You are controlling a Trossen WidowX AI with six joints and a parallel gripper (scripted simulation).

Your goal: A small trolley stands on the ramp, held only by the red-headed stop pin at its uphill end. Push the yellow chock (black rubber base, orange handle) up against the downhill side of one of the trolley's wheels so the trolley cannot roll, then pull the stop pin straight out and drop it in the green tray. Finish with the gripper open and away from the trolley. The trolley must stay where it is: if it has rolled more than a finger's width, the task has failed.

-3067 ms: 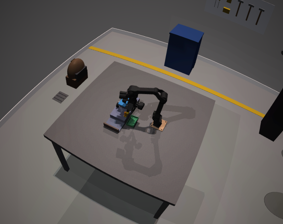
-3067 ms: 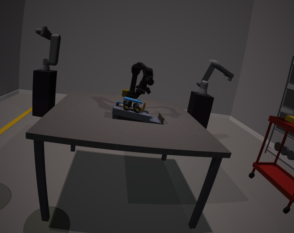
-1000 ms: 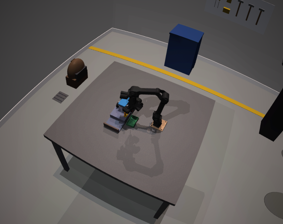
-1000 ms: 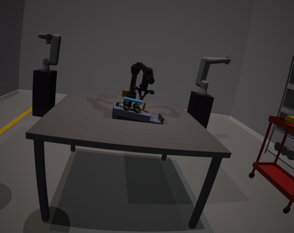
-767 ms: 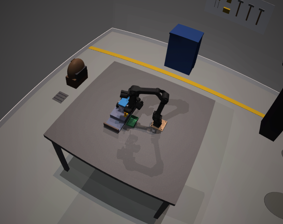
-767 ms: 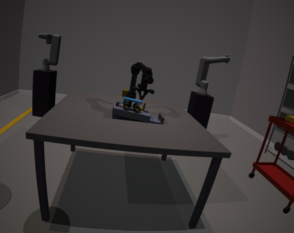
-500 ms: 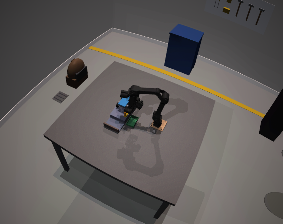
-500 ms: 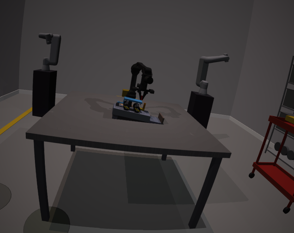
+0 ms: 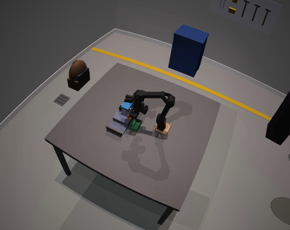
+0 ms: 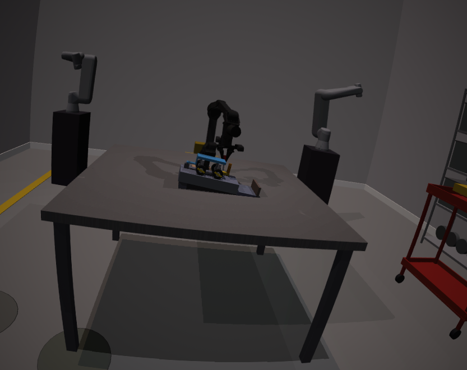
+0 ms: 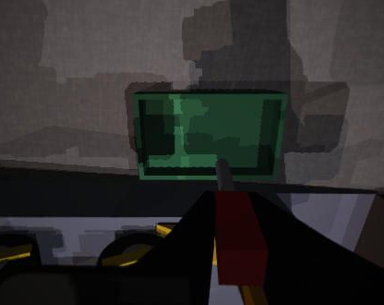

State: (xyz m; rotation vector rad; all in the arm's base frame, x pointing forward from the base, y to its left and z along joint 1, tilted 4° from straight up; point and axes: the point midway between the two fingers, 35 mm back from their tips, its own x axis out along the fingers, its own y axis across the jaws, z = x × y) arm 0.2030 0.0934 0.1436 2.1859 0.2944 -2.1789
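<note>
Now: gripper tip 12 cm above the green tray. Round my gripper tip: red-headed stop pin right at my gripper tip; blue trolley 13 cm ahead, 8 cm to the right; yellow chock 6 cm ahead, 1 cm to the left, 3 cm below.
</note>
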